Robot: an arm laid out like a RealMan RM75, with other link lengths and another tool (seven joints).
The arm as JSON. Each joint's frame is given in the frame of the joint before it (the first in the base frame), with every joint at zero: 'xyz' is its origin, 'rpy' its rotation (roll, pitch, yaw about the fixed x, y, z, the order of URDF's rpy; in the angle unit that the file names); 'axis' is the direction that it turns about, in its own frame. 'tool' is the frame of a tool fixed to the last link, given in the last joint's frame.
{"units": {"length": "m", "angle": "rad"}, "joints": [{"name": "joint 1", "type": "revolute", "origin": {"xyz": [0.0, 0.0, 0.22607], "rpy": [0.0, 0.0, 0.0]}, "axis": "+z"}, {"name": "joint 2", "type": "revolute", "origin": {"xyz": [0.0, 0.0, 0.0], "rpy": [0.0, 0.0, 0.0]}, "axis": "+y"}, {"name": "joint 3", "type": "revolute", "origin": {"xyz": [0.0, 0.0, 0.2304], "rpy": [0.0, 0.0, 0.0]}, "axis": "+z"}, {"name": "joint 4", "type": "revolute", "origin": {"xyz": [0.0, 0.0, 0.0], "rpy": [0.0, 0.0, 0.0]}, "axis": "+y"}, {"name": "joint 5", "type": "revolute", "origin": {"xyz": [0.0, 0.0, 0.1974], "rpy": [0.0, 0.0, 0.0]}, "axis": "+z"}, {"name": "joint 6", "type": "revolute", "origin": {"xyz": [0.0, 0.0, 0.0], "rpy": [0.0, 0.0, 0.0]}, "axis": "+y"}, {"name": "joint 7", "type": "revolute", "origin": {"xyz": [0.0, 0.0, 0.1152], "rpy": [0.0, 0.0, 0.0]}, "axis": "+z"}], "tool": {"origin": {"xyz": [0.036, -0.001, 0.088], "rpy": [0.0, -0.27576, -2.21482]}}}
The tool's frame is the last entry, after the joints.
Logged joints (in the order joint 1, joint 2, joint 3, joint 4, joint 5, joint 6, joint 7), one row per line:
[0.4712, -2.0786, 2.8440, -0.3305, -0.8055, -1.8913, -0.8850]
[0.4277, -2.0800, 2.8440, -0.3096, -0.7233, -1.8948, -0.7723]
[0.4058, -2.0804, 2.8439, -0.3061, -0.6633, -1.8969, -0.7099]
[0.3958, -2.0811, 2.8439, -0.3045, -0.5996, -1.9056, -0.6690]
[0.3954, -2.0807, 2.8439, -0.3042, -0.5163, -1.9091, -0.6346]
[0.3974, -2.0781, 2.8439, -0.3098, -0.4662, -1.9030, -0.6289]
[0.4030, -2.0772, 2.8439, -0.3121, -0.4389, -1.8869, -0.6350]
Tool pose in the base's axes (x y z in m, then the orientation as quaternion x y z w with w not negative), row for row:
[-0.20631, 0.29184, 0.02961, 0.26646, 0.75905, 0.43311, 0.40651]
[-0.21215, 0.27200, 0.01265, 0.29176, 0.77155, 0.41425, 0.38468]
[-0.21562, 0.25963, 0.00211, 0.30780, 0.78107, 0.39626, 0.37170]
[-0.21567, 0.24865, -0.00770, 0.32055, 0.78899, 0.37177, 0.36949]
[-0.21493, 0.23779, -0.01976, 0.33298, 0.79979, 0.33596, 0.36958]
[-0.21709, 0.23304, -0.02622, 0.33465, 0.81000, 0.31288, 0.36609]
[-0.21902, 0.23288, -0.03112, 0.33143, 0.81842, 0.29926, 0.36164]
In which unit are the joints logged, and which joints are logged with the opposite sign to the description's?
The joints are logged in radians. Opposite sign: joint 1, joint 6.
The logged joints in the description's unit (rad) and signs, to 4 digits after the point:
[-0.4712, -2.0786, 2.8440, -0.3305, -0.8055, 1.8913, -0.8850]
[-0.4277, -2.0800, 2.8440, -0.3096, -0.7233, 1.8948, -0.7723]
[-0.4058, -2.0804, 2.8439, -0.3061, -0.6633, 1.8969, -0.7099]
[-0.3958, -2.0811, 2.8439, -0.3045, -0.5996, 1.9056, -0.6690]
[-0.3954, -2.0807, 2.8439, -0.3042, -0.5163, 1.9091, -0.6346]
[-0.3974, -2.0781, 2.8439, -0.3098, -0.4662, 1.9030, -0.6289]
[-0.4030, -2.0772, 2.8439, -0.3121, -0.4389, 1.8869, -0.6350]

